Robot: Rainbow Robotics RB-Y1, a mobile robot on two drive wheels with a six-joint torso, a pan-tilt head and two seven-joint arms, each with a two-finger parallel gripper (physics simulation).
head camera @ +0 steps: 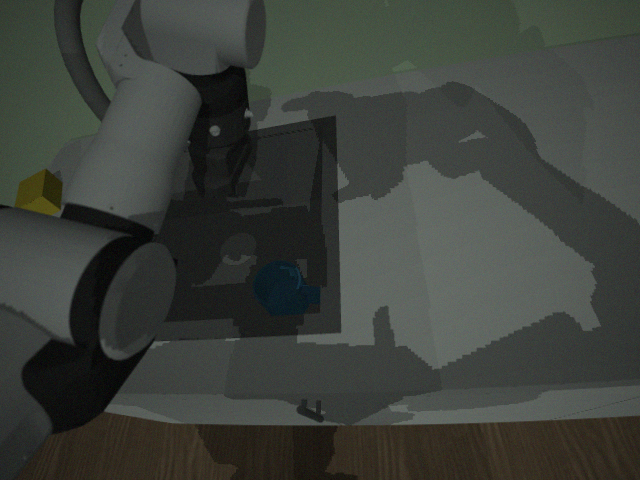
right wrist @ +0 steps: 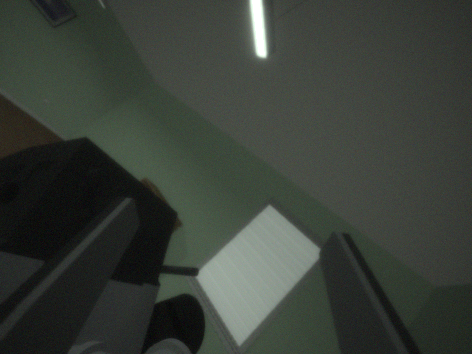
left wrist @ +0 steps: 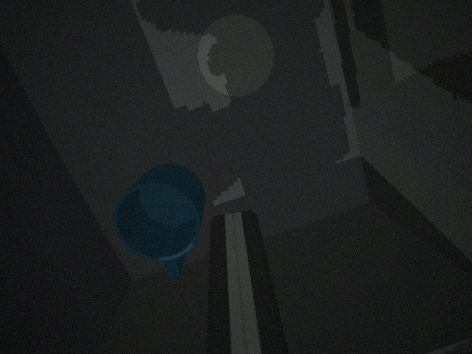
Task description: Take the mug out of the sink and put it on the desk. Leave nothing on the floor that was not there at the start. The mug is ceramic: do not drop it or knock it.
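Places are measured from the robot's base along level axes (x ahead, y left, z up), in metres.
Where they show: left gripper, between the fingertips: [head camera: 230,193] [left wrist: 235,228]; right gripper, between the fingertips: [right wrist: 231,227].
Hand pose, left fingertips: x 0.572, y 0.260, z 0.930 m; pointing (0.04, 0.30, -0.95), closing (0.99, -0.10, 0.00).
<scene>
Things, the pixels of their top centre, and the offset from my left fingertips. "pt": a spot on its surface instead. Level surfaces: height alone.
- blue mug, centre of its top: [left wrist: 160,237] [head camera: 285,283] dx -0.093, dy -0.066, dz -0.140 m
- pale desk top, height of its surface: dz -0.020 m
- yellow block, centre of its top: [head camera: 30,188] dx +0.036, dy +0.457, dz +0.025 m
- bright window, a spot on its surface: [right wrist: 259,275] pt dx -0.880, dy +1.687, dz +0.452 m
A blue mug [head camera: 279,289] [left wrist: 159,215] stands in the dark sink [head camera: 332,217], near its front right corner in the head view. Its handle points right there and down in the left wrist view. My left gripper [left wrist: 235,228] is shut and empty; in the left wrist view its fingertips are just right of the mug, with a gap between them. In the head view it hangs over the back part of the sink, its fingertips hard to make out in shadow. My right gripper [right wrist: 231,227] is open and empty, away from the mug. The pale desk top [head camera: 387,248] lies right of the sink.
The round drain [head camera: 238,248] [left wrist: 236,55] is in the sink floor. A yellow block [head camera: 38,192] is at the left, partly behind my left arm. A dark handle [head camera: 310,410] sticks out at the front edge. The right wrist view shows a bright window [right wrist: 259,275] and green walls.
</scene>
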